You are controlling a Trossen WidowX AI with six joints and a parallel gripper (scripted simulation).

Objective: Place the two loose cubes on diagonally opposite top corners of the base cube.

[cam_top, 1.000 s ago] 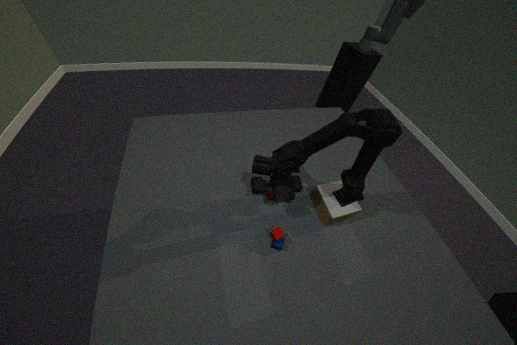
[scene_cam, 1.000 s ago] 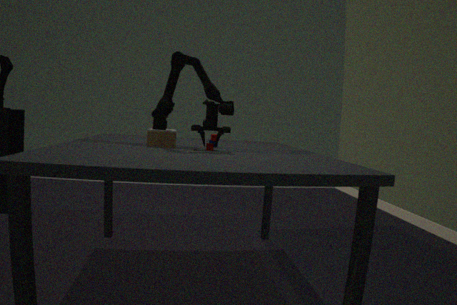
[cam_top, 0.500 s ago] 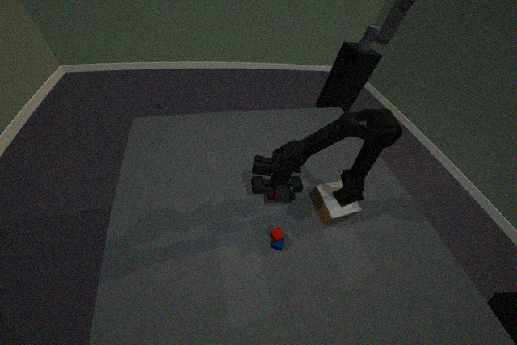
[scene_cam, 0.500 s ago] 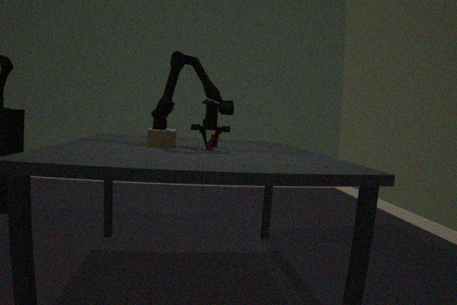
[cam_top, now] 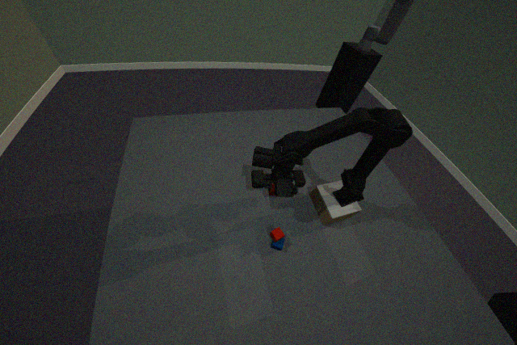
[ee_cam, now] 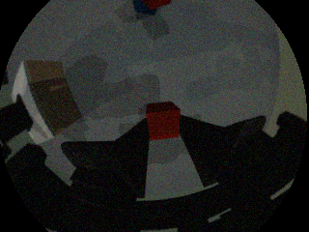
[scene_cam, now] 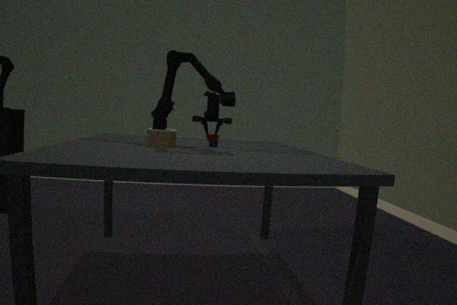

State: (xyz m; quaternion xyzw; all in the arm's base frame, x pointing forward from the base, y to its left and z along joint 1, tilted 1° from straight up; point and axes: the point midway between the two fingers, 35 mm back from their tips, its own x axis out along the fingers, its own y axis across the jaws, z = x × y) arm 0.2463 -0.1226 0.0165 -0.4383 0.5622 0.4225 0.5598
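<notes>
Now: the blue cube 50 mm ahead of my gripper tip, 180 mm to the left of it and 40 mm below it.
</notes>
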